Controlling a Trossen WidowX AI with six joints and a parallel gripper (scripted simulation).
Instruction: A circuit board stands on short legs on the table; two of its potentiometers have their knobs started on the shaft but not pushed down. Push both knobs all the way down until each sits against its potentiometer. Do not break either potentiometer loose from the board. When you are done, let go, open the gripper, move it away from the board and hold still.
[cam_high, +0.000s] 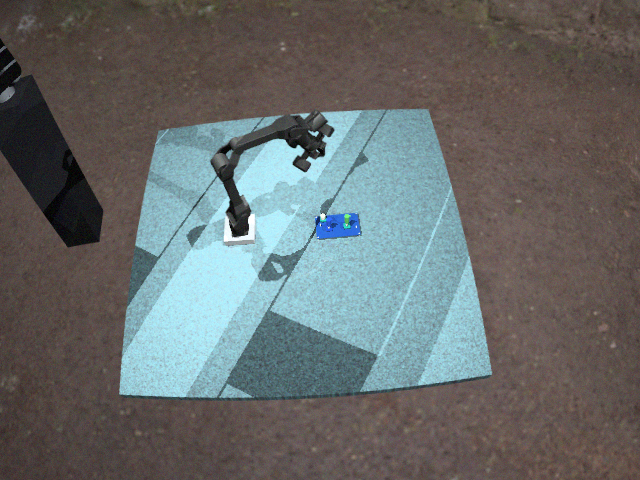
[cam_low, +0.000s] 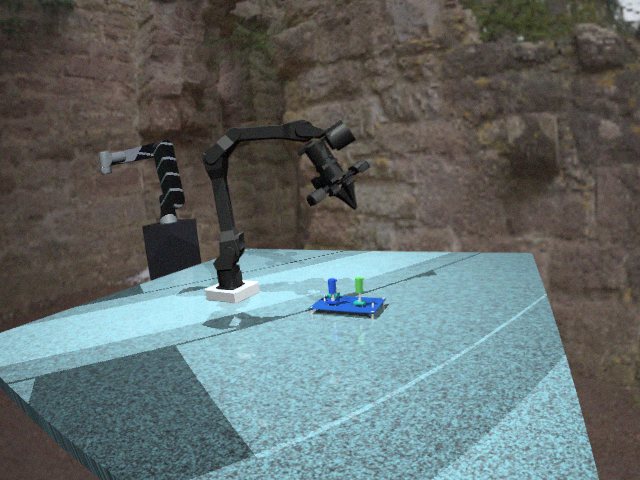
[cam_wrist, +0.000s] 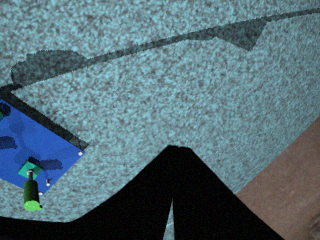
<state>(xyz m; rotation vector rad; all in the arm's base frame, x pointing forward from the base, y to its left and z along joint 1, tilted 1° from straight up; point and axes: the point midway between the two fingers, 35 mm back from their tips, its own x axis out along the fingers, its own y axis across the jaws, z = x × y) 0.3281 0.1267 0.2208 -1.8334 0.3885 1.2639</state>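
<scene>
The blue knob lies 10 mm behind my gripper tip, 180 mm to the right of it and 160 mm below it. From my gripper tip the other things lie so: green knob 50 mm ahead, 180 mm to the right, 150 mm below.
</scene>
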